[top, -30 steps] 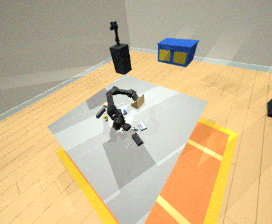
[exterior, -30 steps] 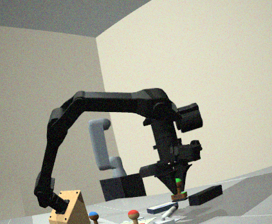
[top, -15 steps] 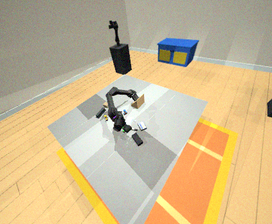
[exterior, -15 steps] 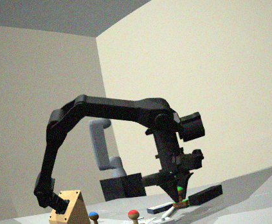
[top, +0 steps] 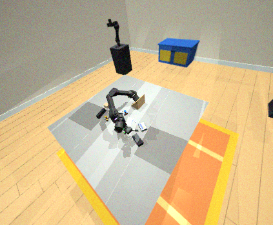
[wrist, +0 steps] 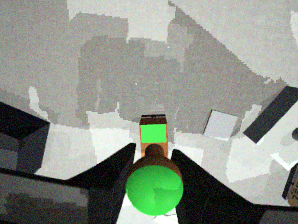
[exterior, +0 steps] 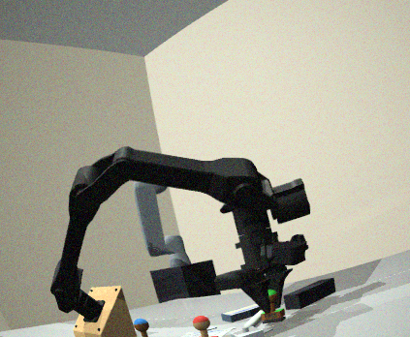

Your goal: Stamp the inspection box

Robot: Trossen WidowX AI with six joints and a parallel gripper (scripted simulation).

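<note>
My gripper tip is right at the green-knobbed PASS stamp. The rest, counted from my gripper tip: red-knobbed stamp (40 mm behind, 140 mm to the right, 10 mm below); then white rod (60 mm behind, 50 mm to the left, 20 mm below); then dark block (150 mm to the left, 10 mm below).
</note>
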